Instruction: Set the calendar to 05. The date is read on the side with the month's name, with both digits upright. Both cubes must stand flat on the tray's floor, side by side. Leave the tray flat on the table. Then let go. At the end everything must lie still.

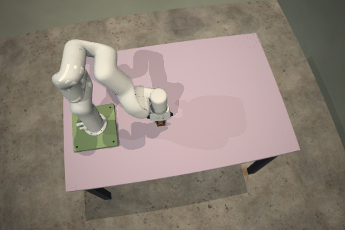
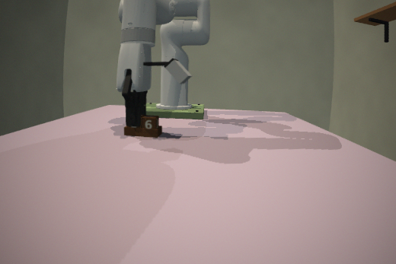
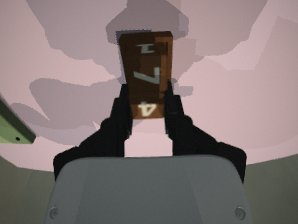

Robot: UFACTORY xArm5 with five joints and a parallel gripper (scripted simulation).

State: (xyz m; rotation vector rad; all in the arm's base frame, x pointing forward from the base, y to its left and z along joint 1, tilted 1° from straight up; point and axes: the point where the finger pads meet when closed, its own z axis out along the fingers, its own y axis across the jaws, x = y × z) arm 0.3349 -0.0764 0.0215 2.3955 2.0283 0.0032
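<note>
My gripper is now 20 mm to the right of the brown calendar tray and 30 mm above it. Round my hand: cube: 20 mm below.
</note>
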